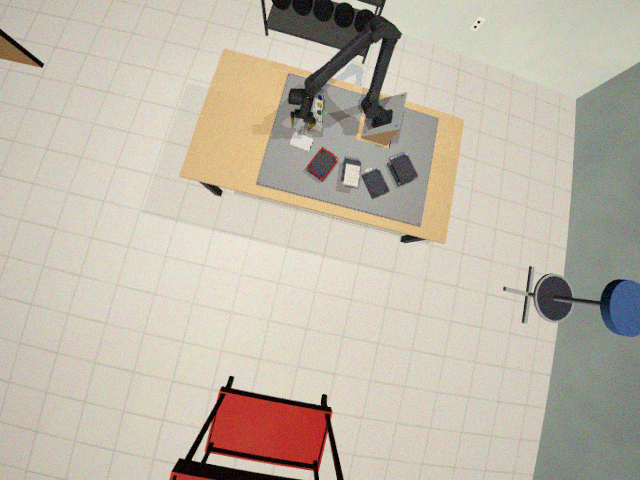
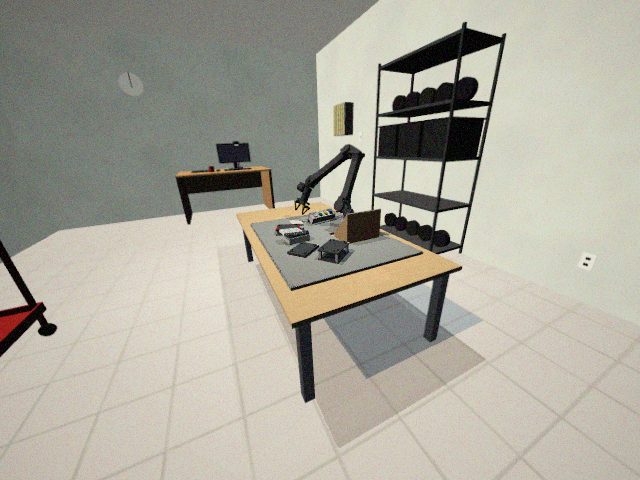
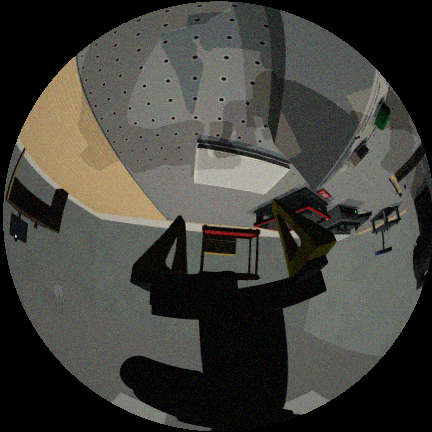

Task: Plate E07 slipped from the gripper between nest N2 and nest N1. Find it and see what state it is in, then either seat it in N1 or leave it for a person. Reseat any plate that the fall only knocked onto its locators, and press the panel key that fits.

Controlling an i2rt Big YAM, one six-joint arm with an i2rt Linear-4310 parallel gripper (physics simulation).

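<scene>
My gripper is open and empty above the mat, beside the key panel with its blue, yellow and green keys. A flat white piece lies on the mat near the gripper. A red-rimmed dark tray stands beyond it. A pale plate sits on a grey unit. A dark flat unit and a dark unit on posts stand further along. I cannot read E07, N1 or N2.
The grey mat lies on the wooden table. A wedge-shaped wooden screen stands by the arm's base. The shelf rack stands behind the table. A red-and-black frame stands on the floor well away.
</scene>
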